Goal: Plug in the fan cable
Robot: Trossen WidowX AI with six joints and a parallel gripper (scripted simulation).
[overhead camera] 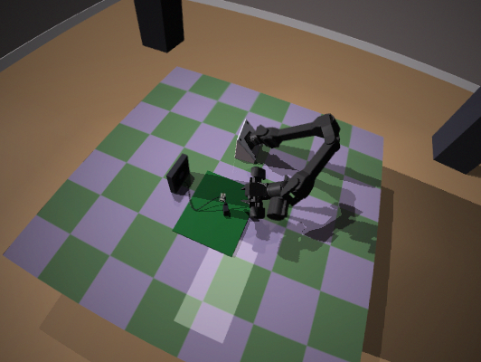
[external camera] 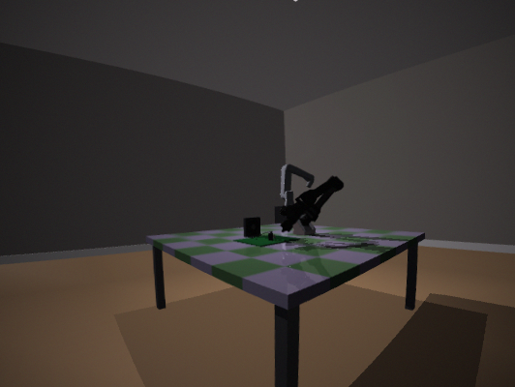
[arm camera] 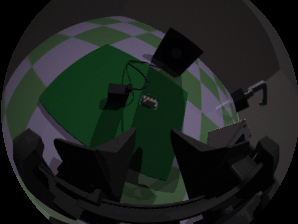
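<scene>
The black plug is 70 mm ahead of my gripper tip, 30 mm to the right of it and 30 mm below it. Also, from my gripper tip: green board (70 mm below, 70 mm ahead, 60 mm to the right); then black fan (260 mm to the right, 30 mm ahead).
</scene>
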